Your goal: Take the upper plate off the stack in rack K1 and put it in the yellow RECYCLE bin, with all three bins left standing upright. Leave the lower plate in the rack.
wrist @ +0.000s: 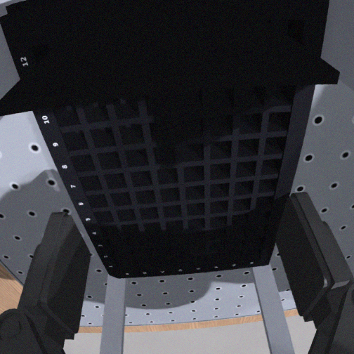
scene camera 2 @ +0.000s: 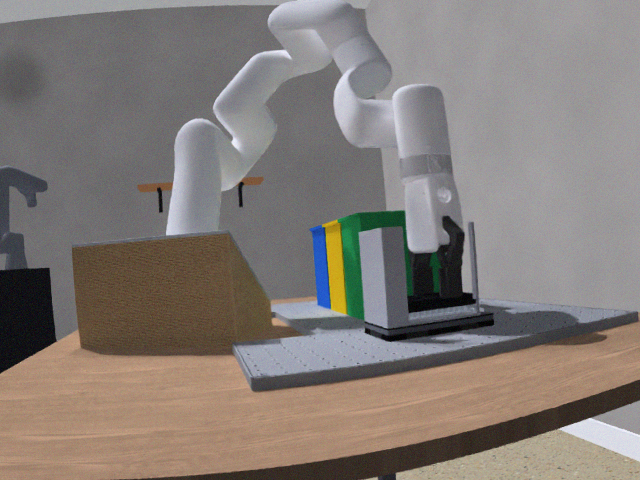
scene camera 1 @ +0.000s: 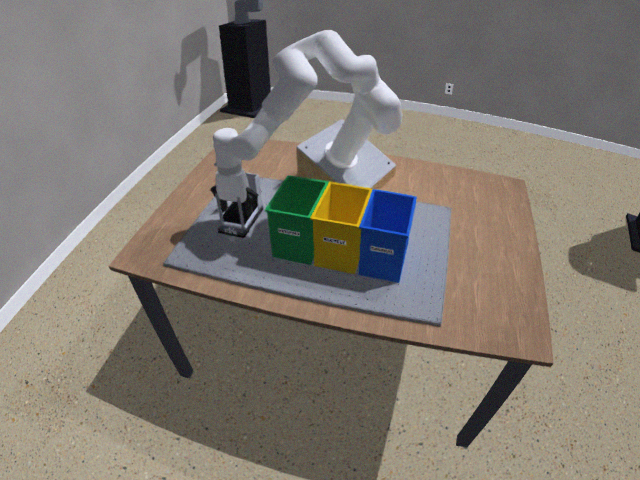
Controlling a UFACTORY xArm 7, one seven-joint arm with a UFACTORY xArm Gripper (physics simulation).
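Places are measured from the arm's base along level axes (x ahead, y left, z up), in metres.
Where they show: gripper, fingertip midpoint: (scene camera 2: 436, 295) (scene camera 1: 237, 212); arm's base, link origin: (scene camera 2: 188, 269) (scene camera 1: 340, 155).
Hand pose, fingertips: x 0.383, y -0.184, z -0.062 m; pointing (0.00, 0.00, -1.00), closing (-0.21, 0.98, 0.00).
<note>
Each offset is from my fingertips to the centre of the thing. Level surfaces: height alone.
My gripper (scene camera 1: 235, 205) (scene camera 2: 436, 295) (wrist: 180, 225) is open and empty, pointing down at rack K1 @[dx -0.014, dy -0.001, dz +0.025 m] (scene camera 2: 382, 279), which has a tall grey panel and thin posts. In the wrist view, its fingers stand on either side of the black gridded upper plate (scene camera 1: 240, 210) (scene camera 2: 467, 299) (wrist: 195, 172). In scene camera 2, the fingertips are about level with its top; contact is unclear. A pale, clear-looking layer @[dx -0.023, dy -0.003, dz -0.019 m] (scene camera 2: 442, 313) shows beneath it, seemingly the lower plate. The yellow RECYCLE bin @[dx -0.041, dy +0.362, dz +0.044 m] (scene camera 1: 337, 255) (scene camera 2: 334, 268) stands upright between the green bin @[dx -0.014, dy +0.234, dz +0.044 m] (scene camera 1: 292, 245) (scene camera 2: 352, 263) and the blue bin @[dx -0.068, dy +0.491, dz +0.044 m] (scene camera 1: 381, 264) (scene camera 2: 319, 268).
The green bin is nearest the rack. The rack and bins stand on a grey perforated board @[dz -0.046 m] (scene camera 1: 413, 302) (scene camera 2: 320, 361) on the wooden table @[dz -0.059 m] (scene camera 1: 491, 248) (scene camera 2: 170, 413). The arm's wedge-shaped base (scene camera 2: 160, 294) stands behind. A black shape crosses the wrist view's top; I cannot tell what it is.
</note>
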